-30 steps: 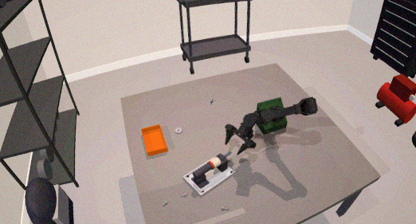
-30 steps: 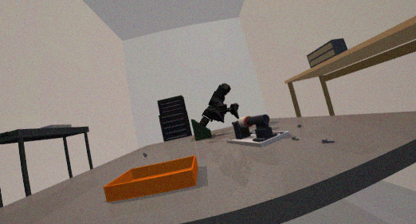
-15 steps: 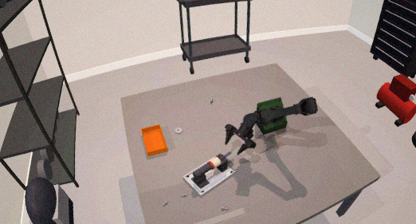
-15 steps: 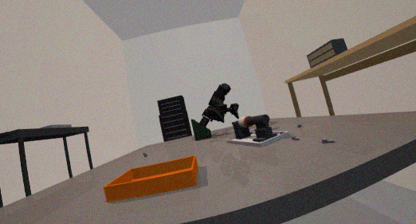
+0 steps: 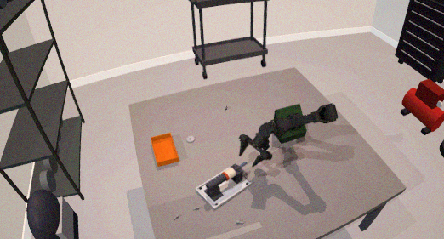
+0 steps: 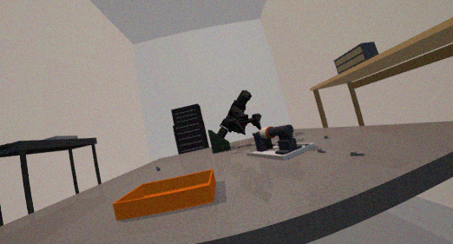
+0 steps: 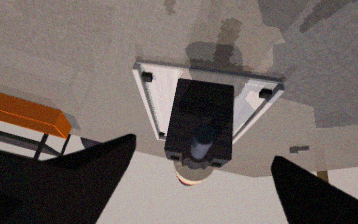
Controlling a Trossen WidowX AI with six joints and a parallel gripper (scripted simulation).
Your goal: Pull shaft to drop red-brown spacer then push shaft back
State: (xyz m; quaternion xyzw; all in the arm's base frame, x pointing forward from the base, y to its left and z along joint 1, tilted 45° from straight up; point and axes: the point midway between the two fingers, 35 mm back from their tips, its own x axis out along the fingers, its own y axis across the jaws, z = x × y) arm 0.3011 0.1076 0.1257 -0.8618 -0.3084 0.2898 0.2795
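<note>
The dark shaft is 9 cm ahead of my gripper tip, 4 cm to the left of it and 1 cm below it. Round my gripper tip: cream spacer 10 cm ahead, 4 cm to the left, 1 cm below; red-brown spacer 12 cm ahead, 5 cm to the left, 1 cm below; orange tray 37 cm ahead, 28 cm to the right, 8 cm below.
</note>
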